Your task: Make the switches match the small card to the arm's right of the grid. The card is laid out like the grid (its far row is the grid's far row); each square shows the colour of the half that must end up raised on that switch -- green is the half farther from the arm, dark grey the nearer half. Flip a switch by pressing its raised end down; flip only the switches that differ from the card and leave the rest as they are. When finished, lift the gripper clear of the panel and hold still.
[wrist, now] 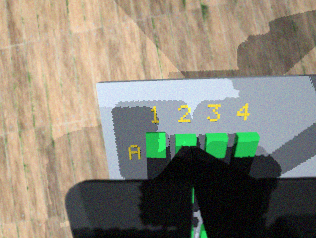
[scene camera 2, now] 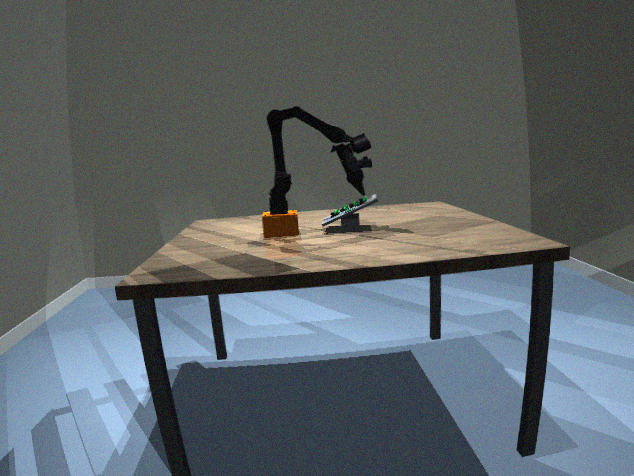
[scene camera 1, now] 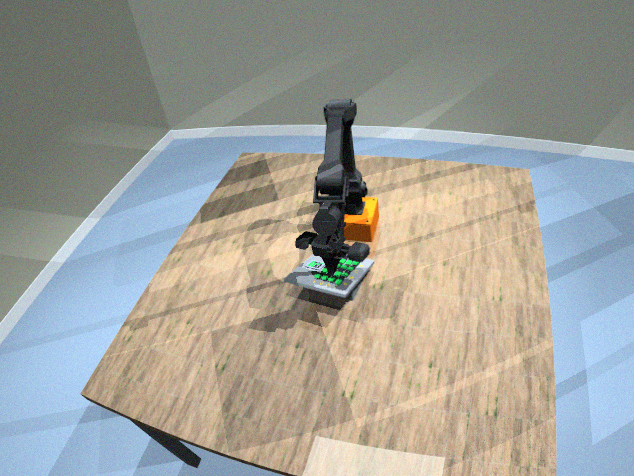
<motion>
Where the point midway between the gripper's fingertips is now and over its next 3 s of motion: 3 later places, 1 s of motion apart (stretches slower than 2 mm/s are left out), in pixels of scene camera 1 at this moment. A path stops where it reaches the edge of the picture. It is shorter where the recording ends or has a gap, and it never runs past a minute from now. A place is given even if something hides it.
My gripper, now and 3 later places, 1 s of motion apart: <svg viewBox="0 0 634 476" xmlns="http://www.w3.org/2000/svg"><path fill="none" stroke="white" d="M331 275L331 277L331 278L344 259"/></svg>
</motion>
